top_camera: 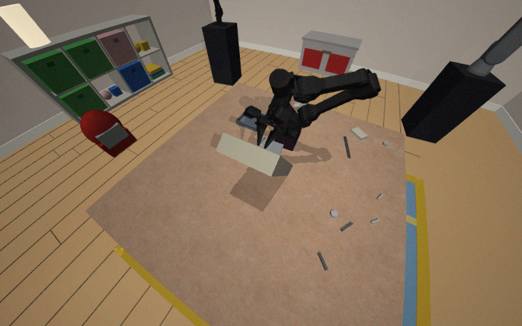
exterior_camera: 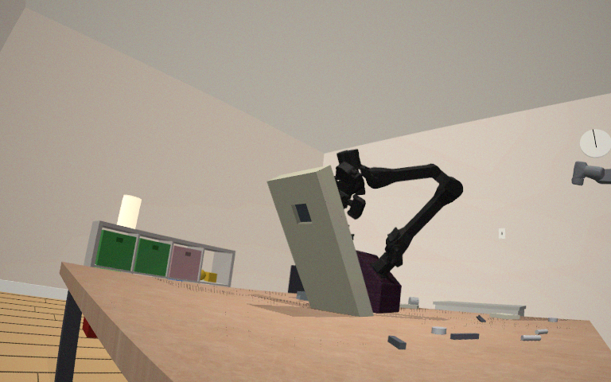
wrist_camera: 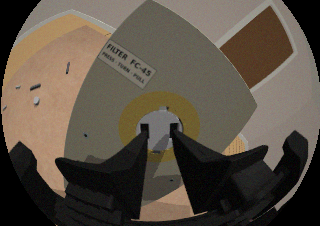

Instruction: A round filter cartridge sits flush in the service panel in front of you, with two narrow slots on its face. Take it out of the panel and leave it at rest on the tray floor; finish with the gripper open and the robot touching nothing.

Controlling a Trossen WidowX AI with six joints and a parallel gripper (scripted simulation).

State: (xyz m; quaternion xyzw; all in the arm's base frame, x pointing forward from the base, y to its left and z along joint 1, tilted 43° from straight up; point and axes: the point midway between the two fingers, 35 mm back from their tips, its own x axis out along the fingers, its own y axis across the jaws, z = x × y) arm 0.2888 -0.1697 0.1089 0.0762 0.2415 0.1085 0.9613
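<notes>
Right now my gripper tip is 2 cm short of the round filter cartridge and 1 cm above it. Also, from my gripper tip: tray: 44 cm behind, 28 cm below, 22 cm to the right.
</notes>
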